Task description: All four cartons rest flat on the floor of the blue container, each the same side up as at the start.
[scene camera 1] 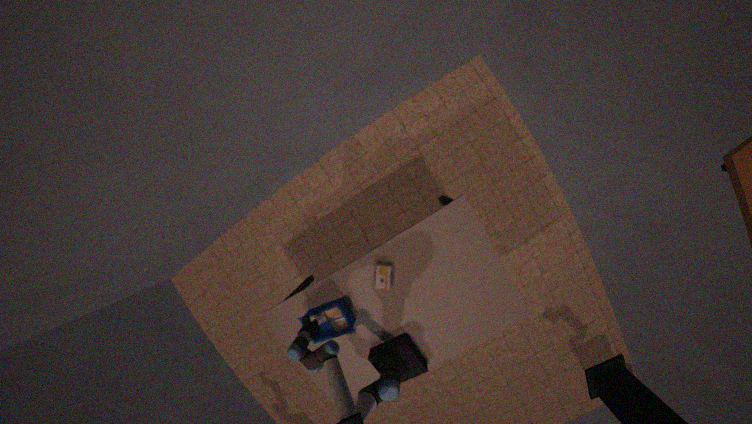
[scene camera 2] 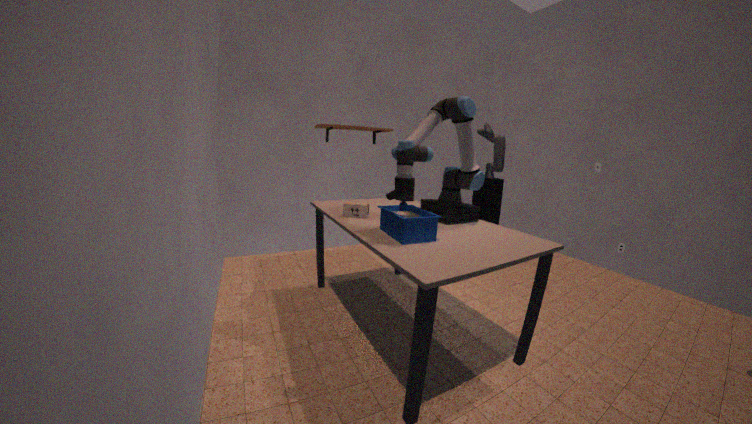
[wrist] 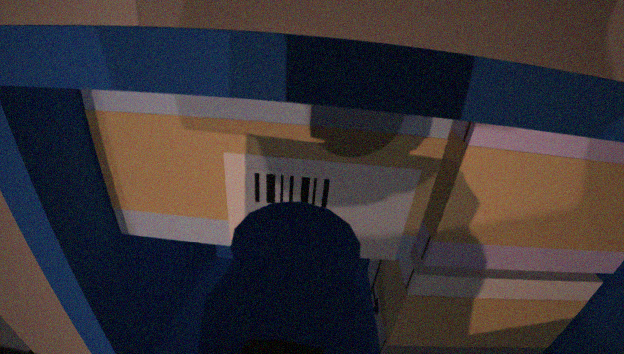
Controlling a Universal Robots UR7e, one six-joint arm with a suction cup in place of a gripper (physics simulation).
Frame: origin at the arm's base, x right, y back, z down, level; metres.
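Seen in the pictures: hand, its tool point: (scene camera 2: 403, 210) (wrist: 295, 256); arm's base, origin of its link: (scene camera 1: 390, 364) (scene camera 2: 449, 203).
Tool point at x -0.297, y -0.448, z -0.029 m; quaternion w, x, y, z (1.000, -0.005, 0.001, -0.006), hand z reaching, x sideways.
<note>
Pixels of each thing's top centre, then the offset from my tool point to it. Level surfaces: height alone.
- blue container, centre of its top: (wrist: 395, 321) (scene camera 2: 407, 210) (scene camera 1: 325, 324) dx +0.044, dy +0.043, dz +0.014 m
- tan-and-white carton with a barcode label, centre of its top: (wrist: 259, 177) dx -0.018, dy +0.003, dz +0.045 m
- third carton, centre of its top: (wrist: 487, 325) (scene camera 2: 408, 213) (scene camera 1: 340, 324) dx +0.121, dy +0.083, dz +0.043 m
- fourth carton, centre of its top: (scene camera 1: 383, 277) (scene camera 2: 356, 203) dx +0.485, dy -0.103, dz +0.054 m
- table, height of its surface: dz +0.134 m
The blue container (scene camera 1: 334, 336) (scene camera 2: 409, 229) (wrist: 165, 57) stands on the table. In the wrist view a tan-and-white carton with a barcode label (wrist: 165, 165) lies along the container's far wall. Another carton (wrist: 540, 200) is to its right, and a third carton (wrist: 525, 312) lies nearer on the right, partly in shadow. All three look flat, label or tape side up; their undersides are hidden. A fourth carton (scene camera 1: 383, 275) (scene camera 2: 355, 210) rests on the table outside the container. My suction gripper (scene camera 2: 403, 203) (wrist: 297, 220) is off and holds nothing; it is above the barcode carton, apart from it.
The black robot base (scene camera 1: 397, 358) (scene camera 2: 447, 210) stands on the table (scene camera 1: 463, 294) (scene camera 2: 495, 250) behind the container. The container's walls rise around the three cartons. A wooden shelf (scene camera 2: 352, 127) is on the wall, and a dark stand (scene camera 2: 489, 200) is behind the arm.
</note>
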